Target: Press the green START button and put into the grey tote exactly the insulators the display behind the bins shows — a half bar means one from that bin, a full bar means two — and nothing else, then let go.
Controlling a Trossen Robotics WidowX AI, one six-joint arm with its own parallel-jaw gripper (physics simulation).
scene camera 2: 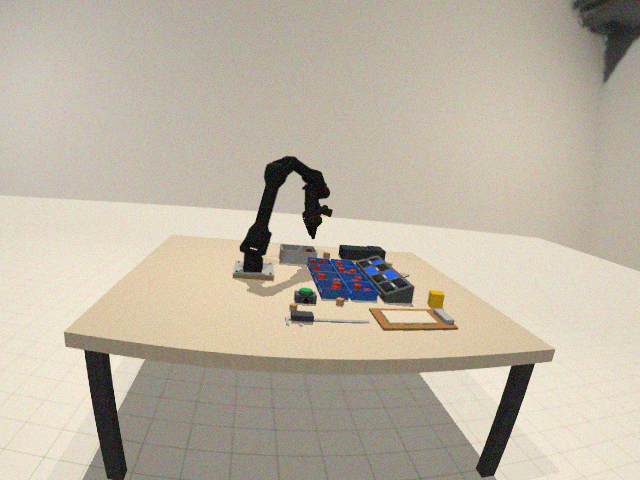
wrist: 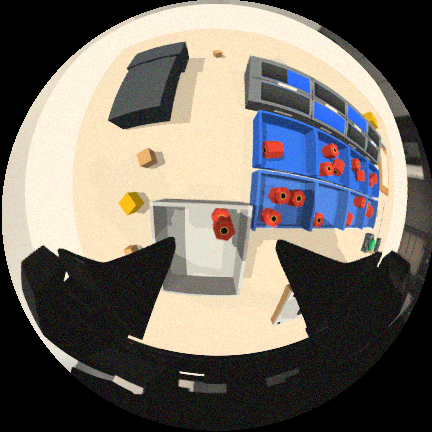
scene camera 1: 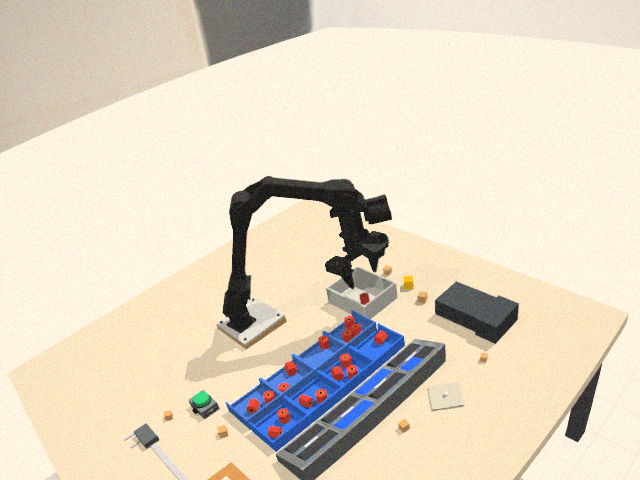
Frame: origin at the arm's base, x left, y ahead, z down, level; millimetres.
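Where they show: gripper, between the fingertips: (scene camera 2: 311, 237) (wrist: 226, 244) (scene camera 1: 363, 280); arm's base, origin of its link: (scene camera 2: 252, 269) (scene camera 1: 241, 322).
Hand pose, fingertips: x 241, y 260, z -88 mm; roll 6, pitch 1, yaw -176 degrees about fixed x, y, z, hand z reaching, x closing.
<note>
Each offset is from my fingertips to the top centre of the thing. "spot": to the spot under its first point.
The grey tote {dz +56, dx +34, dy -47 mm} (scene camera 1: 345, 301) (scene camera 2: 291, 255) (wrist: 202, 286) stands beside the end of the blue bins {spot: dz +104, dx -221, dy +3 mm} (scene camera 1: 315, 358) (wrist: 330, 197). Two red insulators (wrist: 220, 215) (wrist: 224, 229) overlap inside the tote's outline in the wrist view; whether both rest on its floor is unclear. My gripper (scene camera 1: 363, 279) (scene camera 2: 312, 237) (wrist: 226, 244) is wide open above the tote, with nothing between its fingers. The display (scene camera 1: 372, 422) (scene camera 2: 400, 296) (wrist: 253, 82) shows one half bar {dz +47, dx -121, dy +255 mm} (wrist: 298, 81) and two full bars {dz +63, dx -225, dy +201 mm} (wrist: 329, 116) {dz +47, dx -337, dy +237 mm} (wrist: 356, 117). The green START button {dz +69, dx -505, dy -111 mm} (scene camera 1: 201, 398) (scene camera 2: 305, 291) (wrist: 372, 244) stands near the bins' other end. Several red insulators lie in the bins.
A dark box {dz +54, dx +122, dy +271 mm} (scene camera 1: 473, 310) (wrist: 145, 90) stands beyond the tote. A yellow cube {dz +83, dx +152, dy +31 mm} (scene camera 1: 408, 282) (wrist: 131, 203) and wooden cubes {dz +88, dx +117, dy +103 mm} (scene camera 1: 422, 297) (wrist: 147, 157) lie near the tote. A pale plate {dz +104, dx -154, dy +349 mm} (scene camera 1: 436, 400) lies behind the display. A caliper {dz +90, dx -684, dy -79 mm} (scene camera 1: 146, 435) and clipboard {spot: dz +106, dx -667, dy +68 mm} (scene camera 2: 377, 319) lie near the button.
</note>
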